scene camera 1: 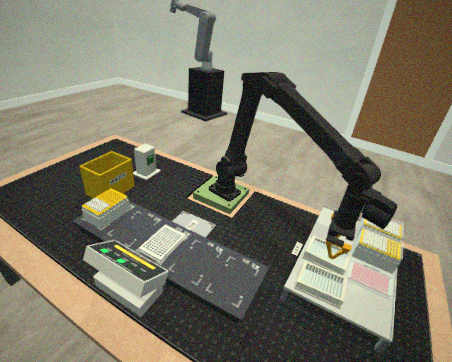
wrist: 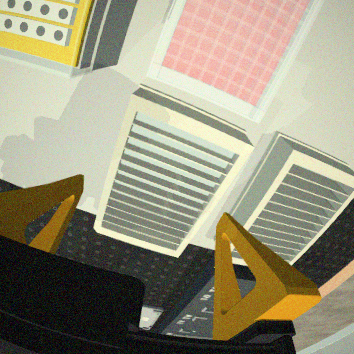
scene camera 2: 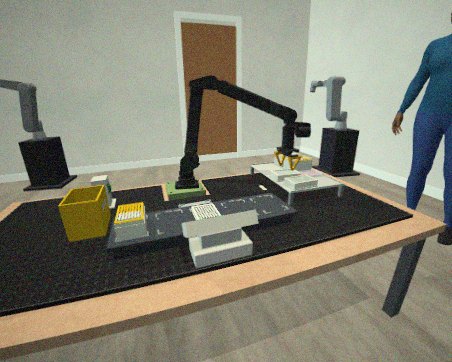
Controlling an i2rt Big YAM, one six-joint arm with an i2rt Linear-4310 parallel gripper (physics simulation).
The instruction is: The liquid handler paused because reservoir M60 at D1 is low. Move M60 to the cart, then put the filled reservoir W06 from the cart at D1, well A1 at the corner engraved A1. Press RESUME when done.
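Frame: origin at the arm's base, x right, y ahead, z up, level; metres.
Seen in the pictures: gripper, fingertip midpoint: [scene camera 1: 333, 247] [wrist: 152, 201] [scene camera 2: 286, 168]; arm's base, origin of the base link: [scene camera 1: 224, 191] [scene camera 2: 187, 186].
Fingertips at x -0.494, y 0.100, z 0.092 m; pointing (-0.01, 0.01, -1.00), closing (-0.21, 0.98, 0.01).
Pixels of each thing's top centre, then the offset from my fingertips to it. "pt": a spot on its surface instead. Level surfaces: height alone.
- cart, middle of its top: [wrist: 128, 75] [scene camera 1: 350, 256] [scene camera 2: 291, 172] dx -0.055, dy -0.051, dz -0.042 m
- second cream reservoir, middle of its top: [wrist: 289, 225] [scene camera 1: 323, 279] [scene camera 2: 300, 178] dx -0.019, dy +0.119, dz -0.017 m
- dark deck, its level: dz -0.060 m
- control panel, surface spot: [scene camera 1: 125, 262] pt dx +0.386, dy +0.452, dz +0.018 m
- pink plate, middle of its top: [wrist: 248, 7] [scene camera 1: 371, 276] [scene camera 2: 308, 172] dx -0.129, dy -0.006, dz -0.034 m
- white plate, middle of its top: [scene camera 1: 163, 241] [scene camera 2: 206, 212] dx +0.425, dy +0.299, dz -0.046 m
- tip rack, middle of its top: [scene camera 2: 129, 210] [scene camera 1: 104, 199] dx +0.669, dy +0.342, dz +0.004 m
- yellow bin, middle of its top: [scene camera 2: 83, 194] [scene camera 1: 106, 162] dx +0.853, dy +0.224, dz +0.027 m
My gripper [scene camera 1: 339, 251] [scene camera 2: 289, 168] [wrist: 152, 201] is open and empty above the cart [scene camera 1: 370, 312] [wrist: 310, 95]. Below and between its spread fingers in the wrist view is a cream reservoir [wrist: 170, 175] with pale blue troughs, seemingly the filled W06. A second cream reservoir [scene camera 1: 321, 283] [wrist: 300, 210], with greyer troughs, seemingly M60, stands beside it on the cart's deck-side front part; the right finger is near it in the wrist view. Their labels are unreadable. The dark deck [scene camera 1: 235, 290] [scene camera 2: 270, 204] has a bare D1 end nearest the cart. The control panel [scene camera 1: 125, 262] shows green buttons; their lettering is unreadable.
On the cart are a pink plate [scene camera 1: 370, 277] [wrist: 235, 45] and yellow tip racks [scene camera 1: 380, 247] [wrist: 40, 30]. The deck holds a white plate [scene camera 1: 162, 243] [scene camera 2: 205, 211] and a tip rack [scene camera 1: 105, 206] [scene camera 2: 130, 220]. A yellow bin [scene camera 1: 107, 175] [scene camera 2: 85, 215] stands beyond its far end.
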